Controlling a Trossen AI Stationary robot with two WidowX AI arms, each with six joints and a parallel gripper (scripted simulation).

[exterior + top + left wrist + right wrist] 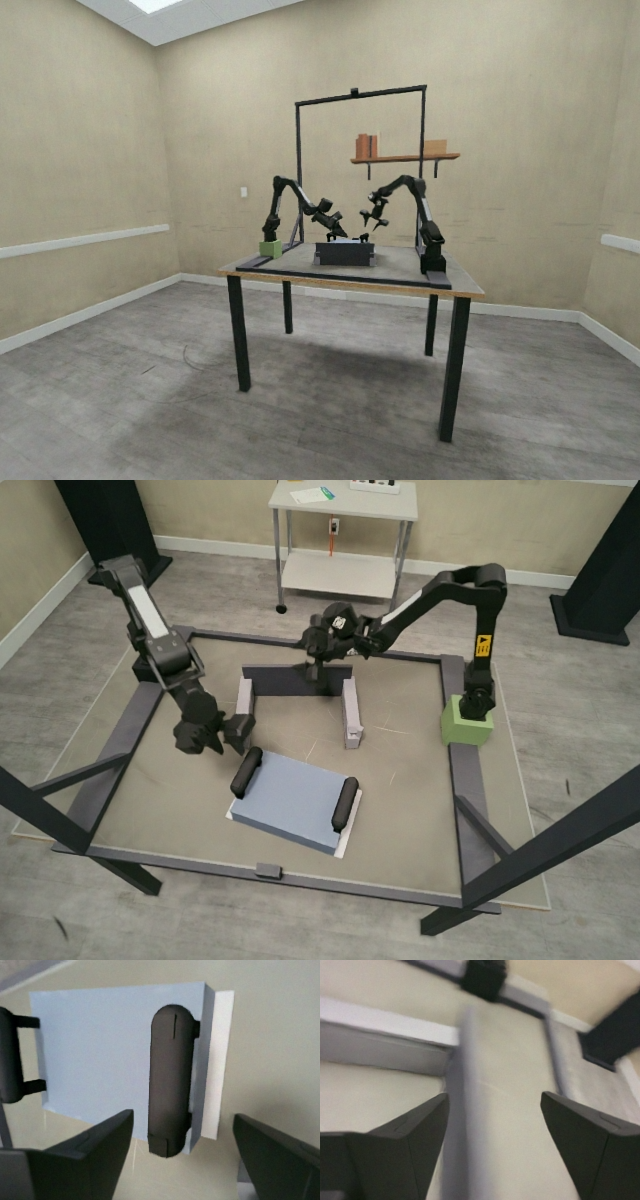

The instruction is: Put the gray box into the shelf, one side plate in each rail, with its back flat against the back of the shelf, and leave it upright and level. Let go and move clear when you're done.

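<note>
My right gripper is now 20 mm short of the shelf back wall, 20 mm to the right of it and 90 mm above it. The rest, counted from my right hand: gray box 330 mm behind, 70 mm to the right, 120 mm below.
Now: left hand 160 mm to the left of the gray box, 130 mm above it and 20 mm past it. From my left hand the other things lie so: shelf back wall 320 mm ahead, 100 mm below, 80 mm to the right.
</note>
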